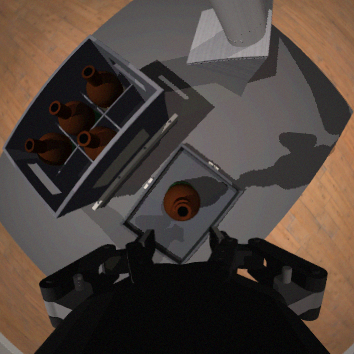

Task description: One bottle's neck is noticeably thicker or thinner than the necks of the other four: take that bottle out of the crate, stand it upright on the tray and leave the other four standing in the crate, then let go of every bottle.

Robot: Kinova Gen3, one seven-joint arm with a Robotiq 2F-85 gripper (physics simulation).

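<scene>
A brown bottle stands upright on the grey tray, within its rim. Four more brown bottles stand in the dark crate: one at the upper end, one in the middle, one at the lower left and one near the wall that faces the tray. The crate hides parts of their bodies. My gripper is open, with its fingertips apart and nothing between them. It is above the near end of the tray and clear of the bottle there.
A light bar lies between the crate and the tray. A pale square base with a grey column stands at the top. Shadows fall across the grey table, and wooden floor shows around it.
</scene>
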